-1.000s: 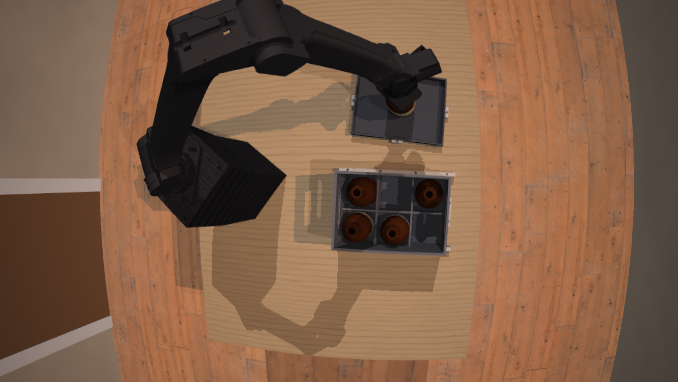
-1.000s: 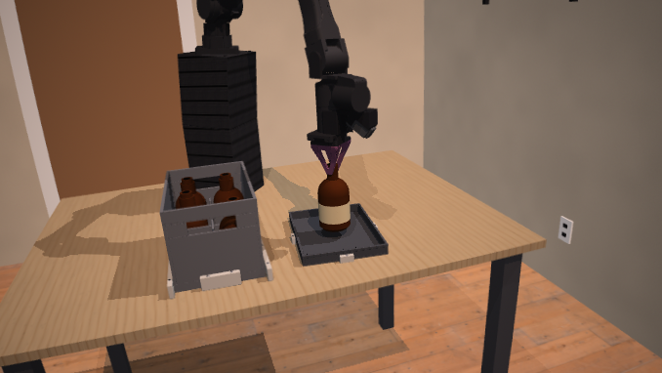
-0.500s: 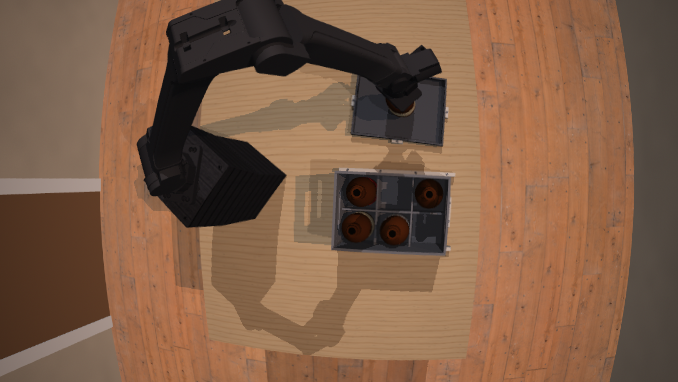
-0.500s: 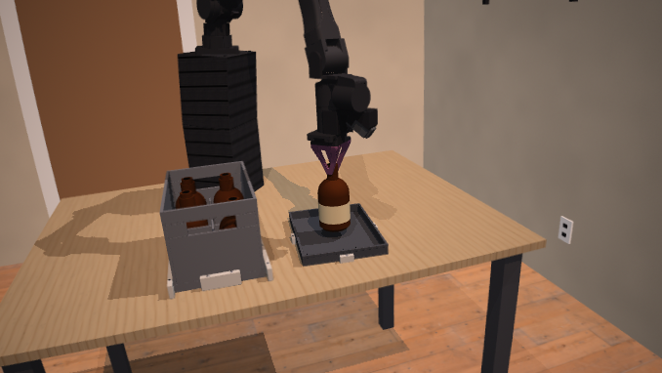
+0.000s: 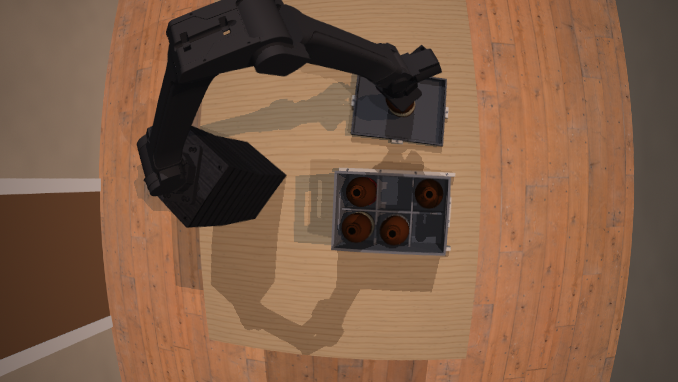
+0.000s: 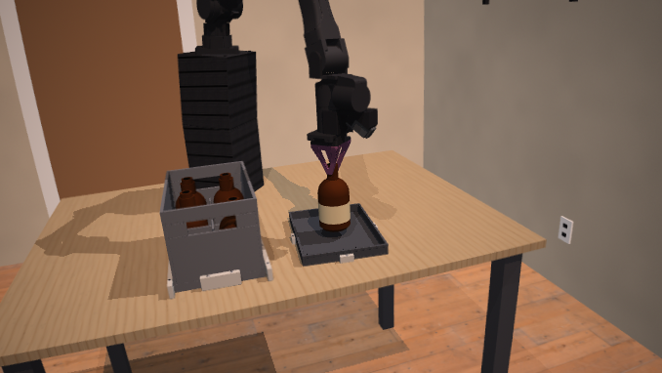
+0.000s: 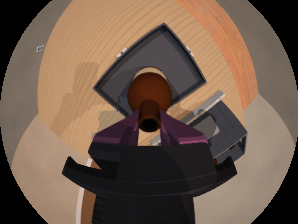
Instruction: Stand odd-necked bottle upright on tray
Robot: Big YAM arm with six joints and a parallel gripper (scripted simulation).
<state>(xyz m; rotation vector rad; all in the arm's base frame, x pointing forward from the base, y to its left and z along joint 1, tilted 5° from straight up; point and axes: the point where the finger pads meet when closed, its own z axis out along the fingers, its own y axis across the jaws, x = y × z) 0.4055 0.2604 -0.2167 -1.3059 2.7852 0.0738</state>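
The dark tray lies 16 cm below my hand. From my hand the other things lie so: grey crate: 28 cm to the right, 9 cm below, 2 cm ahead.
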